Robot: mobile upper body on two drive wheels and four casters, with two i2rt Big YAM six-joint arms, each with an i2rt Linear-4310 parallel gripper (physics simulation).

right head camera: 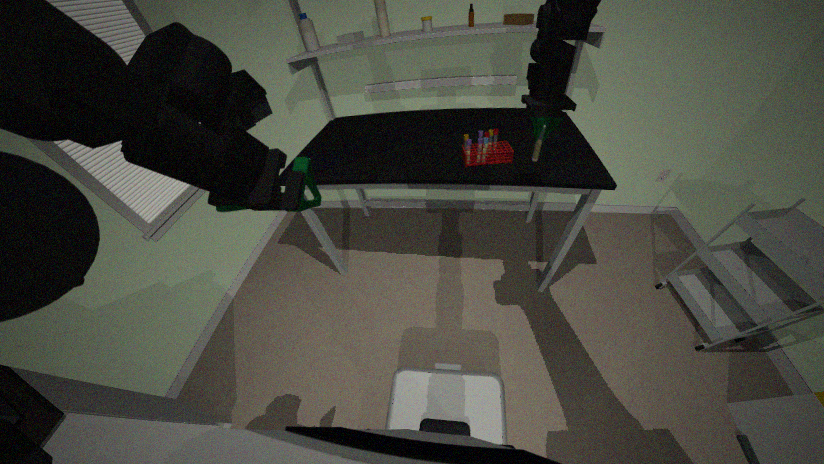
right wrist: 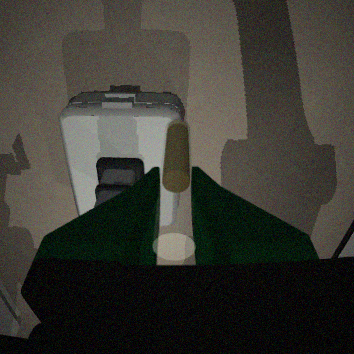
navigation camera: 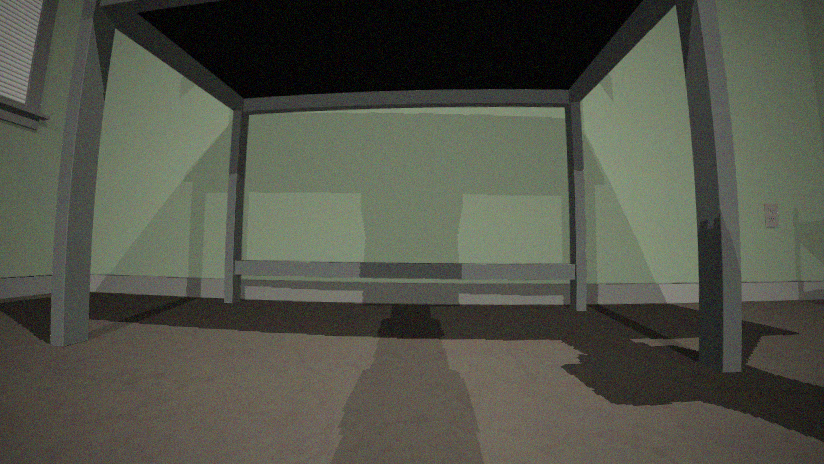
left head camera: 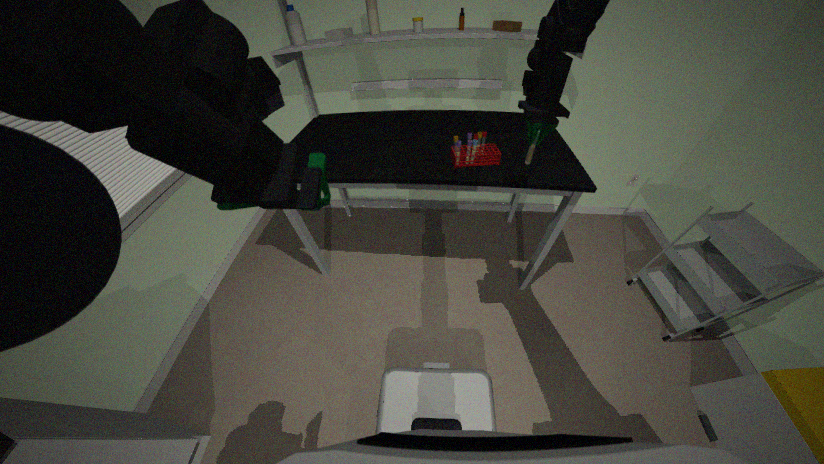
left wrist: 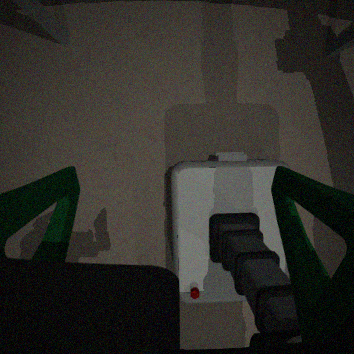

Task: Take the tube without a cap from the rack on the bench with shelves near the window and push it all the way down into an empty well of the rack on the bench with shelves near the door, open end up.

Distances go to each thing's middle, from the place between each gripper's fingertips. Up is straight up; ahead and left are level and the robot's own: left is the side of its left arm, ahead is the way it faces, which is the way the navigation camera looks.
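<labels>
From my left hand, the red rack (right head camera: pixel 501 155) is 68 cm ahead, 38 cm to the right and 34 cm below. The uncapped tube (right wrist: pixel 174 235) is 30 cm ahead of that same left hand, 45 cm to the right of it and 9 cm below it.
As for my right hand, the red rack is 370 mm ahead of it, 250 mm below it and 70 mm to the left of it, and the uncapped tube is 10 mm below it.
</labels>
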